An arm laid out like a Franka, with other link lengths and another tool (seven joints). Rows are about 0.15 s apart.
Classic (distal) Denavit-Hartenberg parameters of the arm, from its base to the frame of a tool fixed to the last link. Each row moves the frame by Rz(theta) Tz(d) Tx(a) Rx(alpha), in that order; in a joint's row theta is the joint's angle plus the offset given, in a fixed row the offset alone. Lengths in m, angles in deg.
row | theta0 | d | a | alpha
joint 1 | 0 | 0.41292 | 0 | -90
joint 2 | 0 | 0 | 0 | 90
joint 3 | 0 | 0.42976 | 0.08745 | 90
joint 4 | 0 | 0 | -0.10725 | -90
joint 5 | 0 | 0.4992 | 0 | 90
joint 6 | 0 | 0 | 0.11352 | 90
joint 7 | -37.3 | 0.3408 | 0.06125 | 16.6
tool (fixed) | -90 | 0.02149 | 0 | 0
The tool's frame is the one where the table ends.
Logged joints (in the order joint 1, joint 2, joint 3, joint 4, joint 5, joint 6, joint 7), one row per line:
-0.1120 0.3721 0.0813 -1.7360 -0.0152 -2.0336 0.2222
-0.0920 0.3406 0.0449 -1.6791 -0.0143 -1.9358 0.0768
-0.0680 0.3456 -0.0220 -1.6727 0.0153 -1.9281 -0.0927
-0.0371 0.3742 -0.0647 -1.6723 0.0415 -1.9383 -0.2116
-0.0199 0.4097 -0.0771 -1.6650 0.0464 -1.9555 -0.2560
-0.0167 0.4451 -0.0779 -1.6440 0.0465 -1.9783 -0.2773
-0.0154 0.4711 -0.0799 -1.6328 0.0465 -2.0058 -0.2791
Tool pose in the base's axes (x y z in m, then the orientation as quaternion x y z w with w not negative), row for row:
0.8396 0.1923 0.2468 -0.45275 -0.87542 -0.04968 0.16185
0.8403 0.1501 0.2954 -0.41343 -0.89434 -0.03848 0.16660
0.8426 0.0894 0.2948 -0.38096 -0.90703 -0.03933 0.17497
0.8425 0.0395 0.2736 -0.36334 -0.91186 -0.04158 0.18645
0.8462 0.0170 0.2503 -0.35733 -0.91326 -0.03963 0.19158
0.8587 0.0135 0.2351 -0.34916 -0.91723 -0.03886 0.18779
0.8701 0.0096 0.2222 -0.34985 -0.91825 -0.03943 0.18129
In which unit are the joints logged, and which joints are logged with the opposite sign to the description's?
The joints are logged in radians. Opposite sign: joint 1, joint 6.
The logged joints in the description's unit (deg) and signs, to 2 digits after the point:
6.42 21.32 4.66 -99.47 -0.87 116.52 12.73
5.27 19.51 2.57 -96.21 -0.82 110.91 4.40
3.90 19.80 -1.26 -95.84 0.88 110.47 -5.31
2.13 21.44 -3.71 -95.82 2.38 111.06 -12.12
1.14 23.47 -4.42 -95.40 2.66 112.04 -14.67
0.96 25.50 -4.46 -94.19 2.66 113.35 -15.89
0.88 26.99 -4.58 -93.55 2.66 114.92 -15.99

